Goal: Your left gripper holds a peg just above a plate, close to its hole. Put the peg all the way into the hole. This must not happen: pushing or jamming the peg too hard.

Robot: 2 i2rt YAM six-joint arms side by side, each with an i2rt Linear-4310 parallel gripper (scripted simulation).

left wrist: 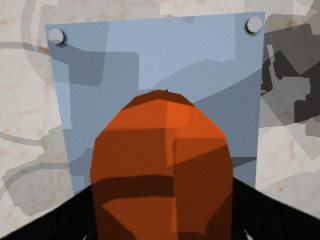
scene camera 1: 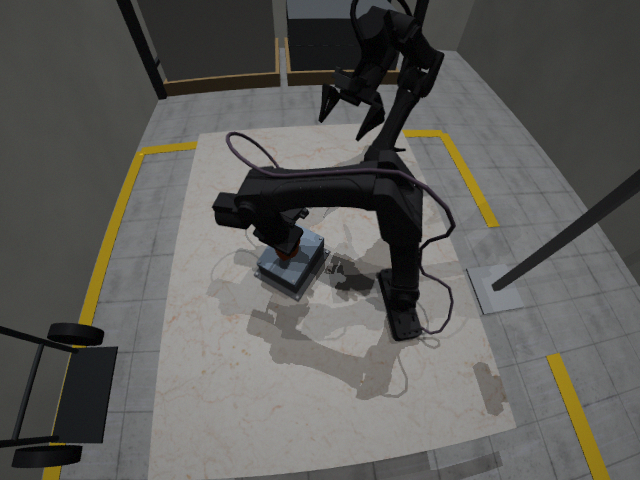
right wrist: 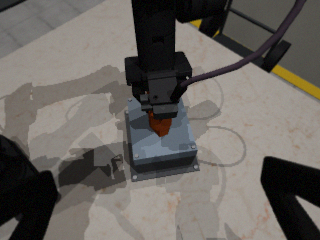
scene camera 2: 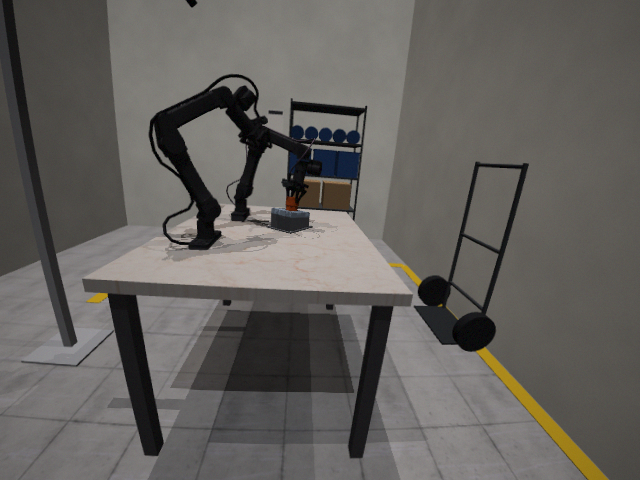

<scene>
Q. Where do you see an orange peg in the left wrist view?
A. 160, 161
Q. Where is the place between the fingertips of my right gripper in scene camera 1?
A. At 337, 130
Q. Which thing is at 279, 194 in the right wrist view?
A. My right gripper.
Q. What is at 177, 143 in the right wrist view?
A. A blue-grey plate.
</scene>
